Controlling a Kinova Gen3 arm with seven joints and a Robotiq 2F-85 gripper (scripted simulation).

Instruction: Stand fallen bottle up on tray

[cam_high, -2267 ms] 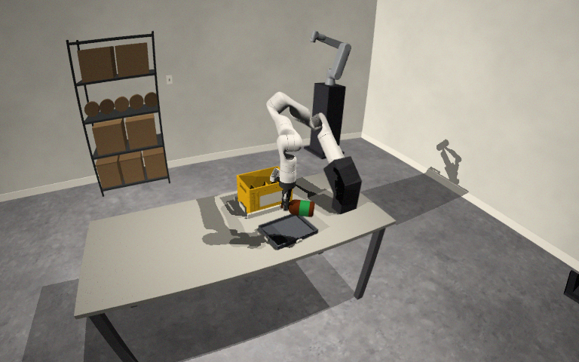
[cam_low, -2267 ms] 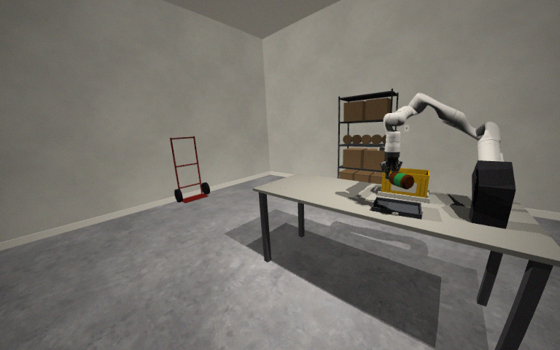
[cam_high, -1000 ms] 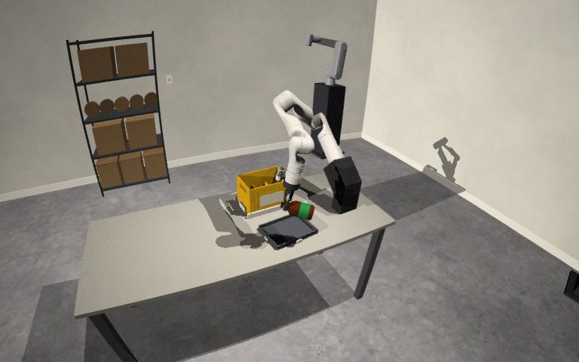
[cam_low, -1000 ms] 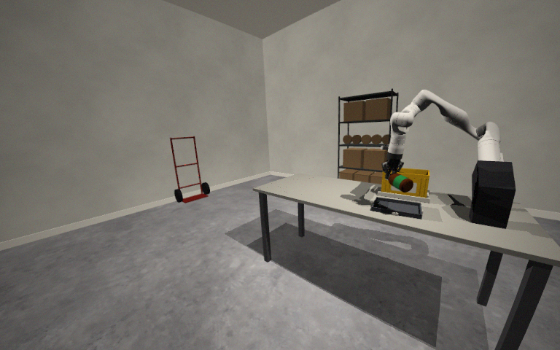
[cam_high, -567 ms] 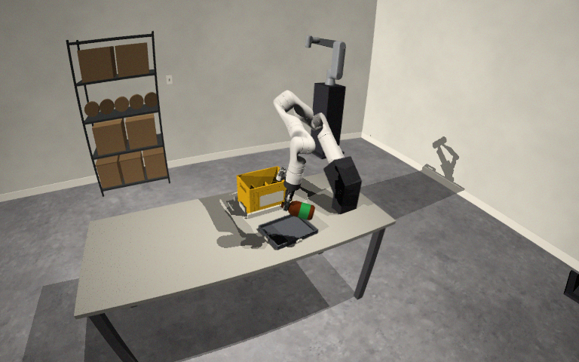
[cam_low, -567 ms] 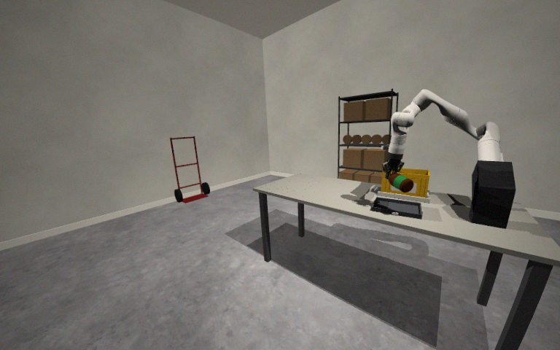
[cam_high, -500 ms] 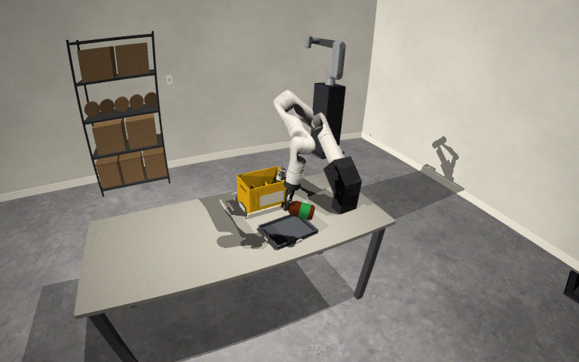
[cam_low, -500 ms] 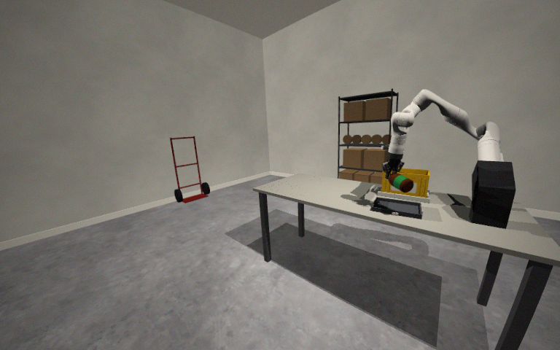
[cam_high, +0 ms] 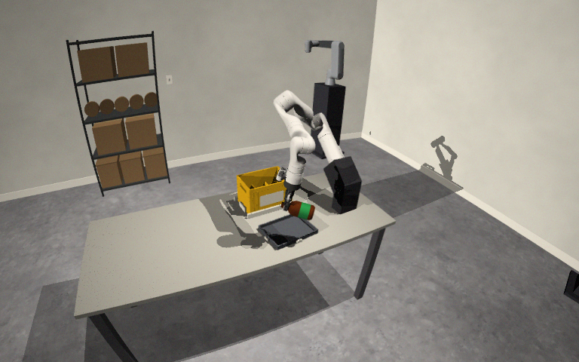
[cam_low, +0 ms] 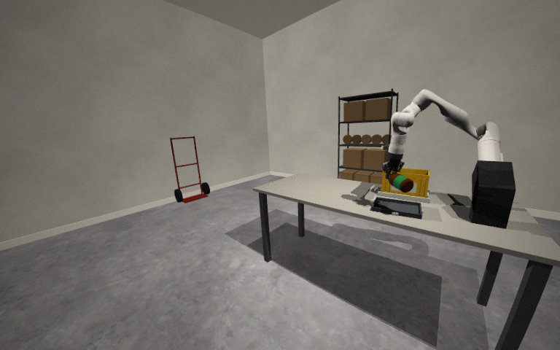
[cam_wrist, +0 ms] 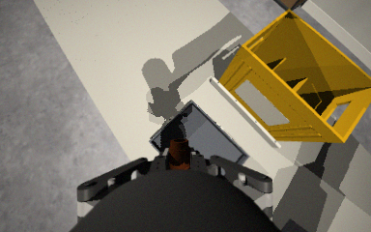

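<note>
The bottle is 40 mm behind my hand, 30 mm to the left of it and 10 mm below it. The rest, counted from my hand: yellow crate (70 mm behind, 330 mm to the right, 120 mm below); then tray (40 mm behind, 40 mm to the right, 190 mm below).
</note>
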